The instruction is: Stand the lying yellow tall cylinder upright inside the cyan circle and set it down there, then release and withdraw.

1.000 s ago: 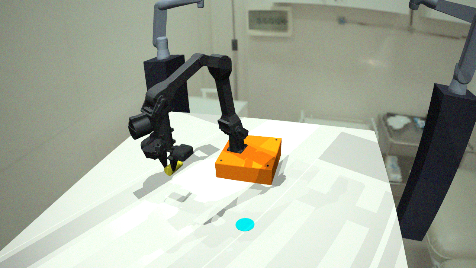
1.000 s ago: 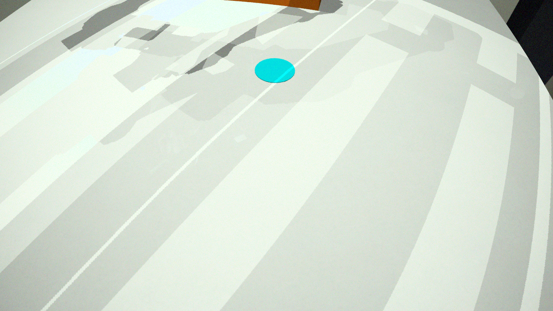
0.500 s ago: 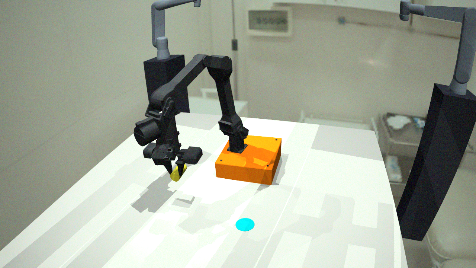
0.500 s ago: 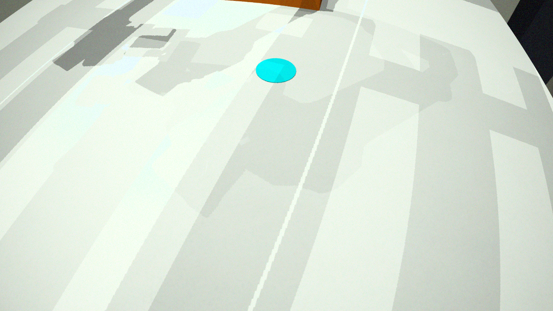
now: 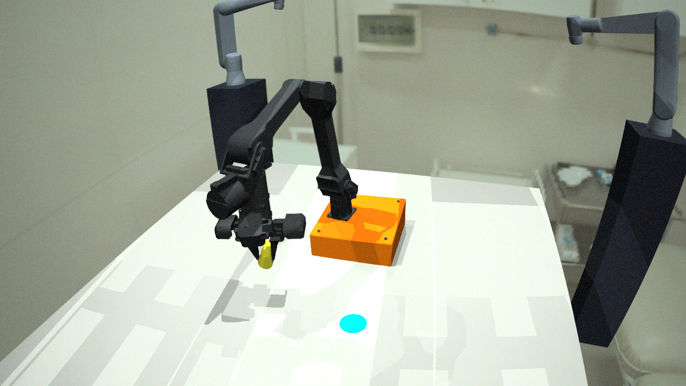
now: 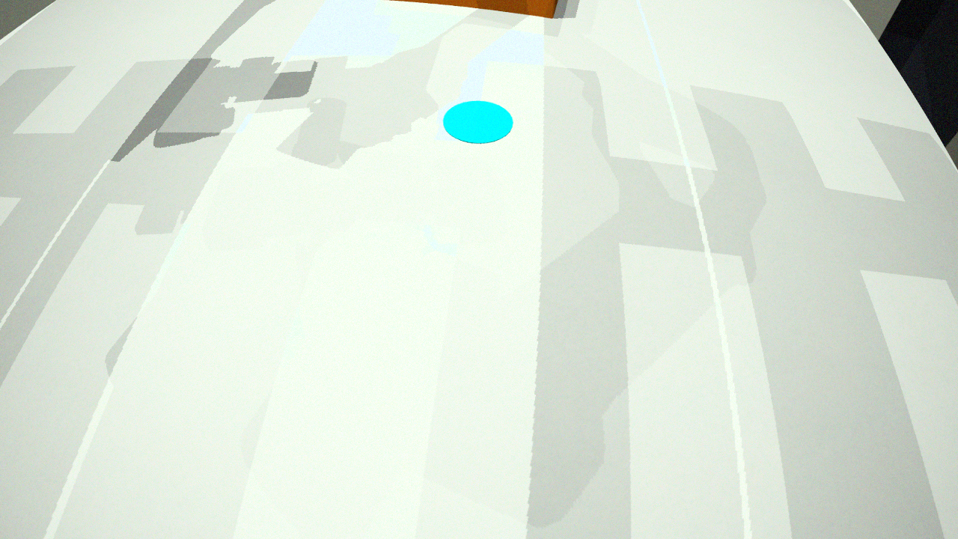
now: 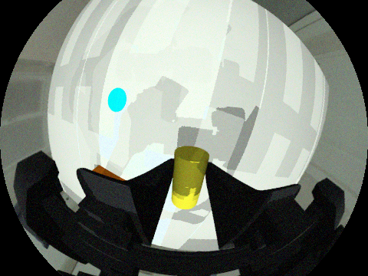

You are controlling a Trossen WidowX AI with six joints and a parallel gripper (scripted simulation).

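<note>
Now: the yellow cylinder 2 cm behind my gripper tip and 1 cm to the right of it. From my gripper tip the other things lie so: cyan circle: 19 cm to the left, 13 cm below, 2 cm behind.
</note>
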